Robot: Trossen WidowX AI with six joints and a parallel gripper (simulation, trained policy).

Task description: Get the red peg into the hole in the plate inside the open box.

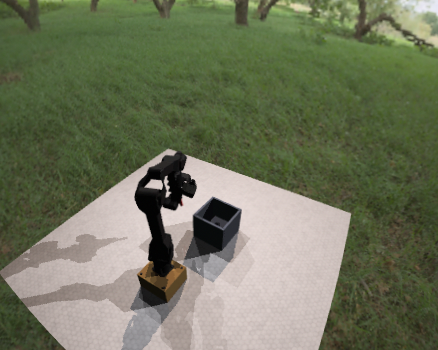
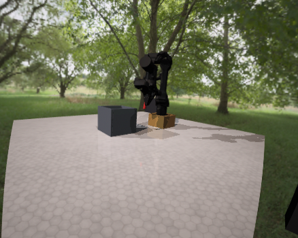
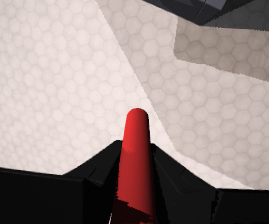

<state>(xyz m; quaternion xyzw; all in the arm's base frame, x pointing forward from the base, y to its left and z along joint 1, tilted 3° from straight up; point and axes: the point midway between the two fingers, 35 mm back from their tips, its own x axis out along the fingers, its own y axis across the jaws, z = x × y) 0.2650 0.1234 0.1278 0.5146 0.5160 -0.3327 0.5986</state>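
Now: gripper tip 7 cm short of the plate, 17 cm to the left of it and 12 cm above it. From my gripper tip the other things lie so: red peg: 1 cm to the right, 2 cm above.
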